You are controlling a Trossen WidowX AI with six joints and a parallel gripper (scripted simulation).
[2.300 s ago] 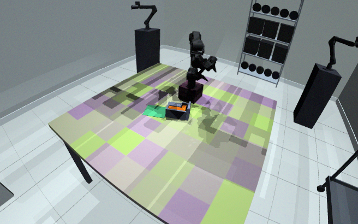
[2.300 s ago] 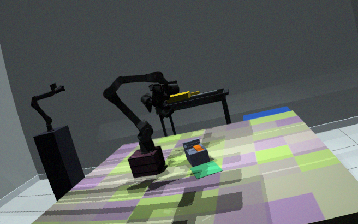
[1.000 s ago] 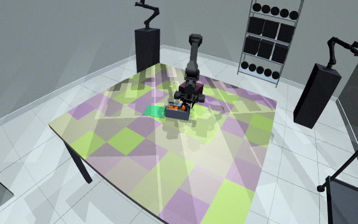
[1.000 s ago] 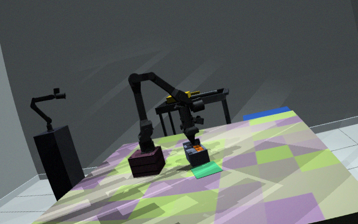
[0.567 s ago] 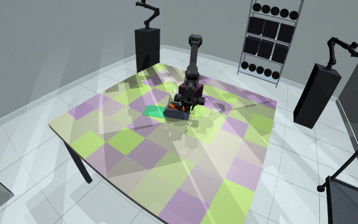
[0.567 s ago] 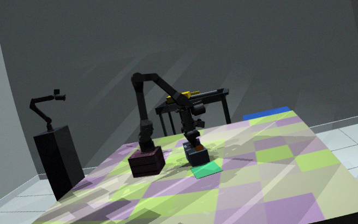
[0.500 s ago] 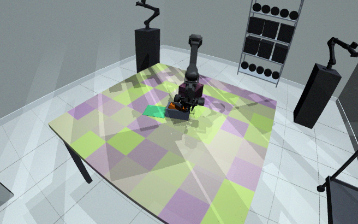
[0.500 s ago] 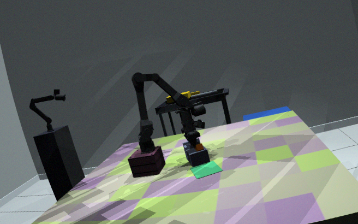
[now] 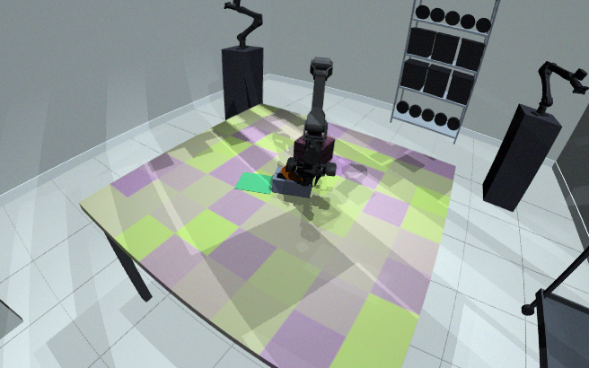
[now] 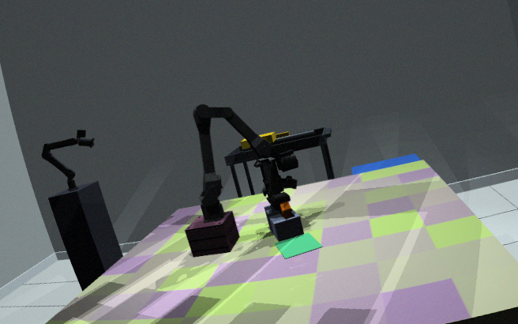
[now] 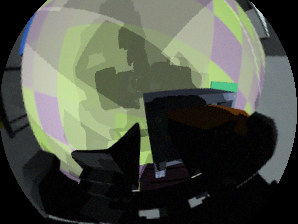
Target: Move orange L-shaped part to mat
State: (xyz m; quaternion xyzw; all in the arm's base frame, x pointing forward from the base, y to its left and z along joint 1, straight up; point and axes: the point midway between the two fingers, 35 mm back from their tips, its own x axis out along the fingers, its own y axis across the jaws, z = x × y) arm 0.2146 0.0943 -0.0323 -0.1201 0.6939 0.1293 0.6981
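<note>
My gripper tip is 50 mm to the left of the orange L-shaped part, 10 mm below it and 10 mm short of it. Round my gripper tip: green mat (210 mm to the right, 70 mm ahead, 50 mm below).
</note>
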